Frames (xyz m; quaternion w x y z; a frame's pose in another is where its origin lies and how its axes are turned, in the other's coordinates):
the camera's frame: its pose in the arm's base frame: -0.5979 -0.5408 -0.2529 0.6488 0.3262 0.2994 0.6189
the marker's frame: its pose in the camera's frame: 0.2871 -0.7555 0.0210 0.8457 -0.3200 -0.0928 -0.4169
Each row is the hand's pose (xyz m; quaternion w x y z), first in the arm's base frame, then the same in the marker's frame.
Working: the arm's base frame: its pose in the marker's frame: 0.0385 0.2236 0.8553 0.9389 -0.0009 -0.1309 -0.3184

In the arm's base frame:
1: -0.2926 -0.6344 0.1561 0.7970 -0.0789 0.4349 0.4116
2: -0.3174 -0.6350 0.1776 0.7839 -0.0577 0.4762 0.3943
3: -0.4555 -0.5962 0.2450 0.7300 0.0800 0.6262 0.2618
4: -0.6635 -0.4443 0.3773 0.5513 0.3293 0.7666 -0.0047
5: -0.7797 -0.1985 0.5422 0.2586 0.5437 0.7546 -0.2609
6: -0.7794 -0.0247 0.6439 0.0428 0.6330 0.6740 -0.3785
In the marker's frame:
1: -0.6025 -0.0939 0.8820 0.9362 0.0098 0.3294 0.1219
2: -0.6271 -0.0777 0.8966 0.9238 0.0452 0.3631 0.1126
3: -0.7258 0.0415 0.9309 0.8508 0.2396 0.4671 0.0233
4: -0.8260 0.2981 1.0198 0.6167 0.5534 0.5427 -0.1375
5: -0.8081 0.5776 1.1705 0.2590 0.7847 0.5012 -0.2568
6: -0.7288 0.7246 1.2830 0.0084 0.8584 0.4253 -0.2867

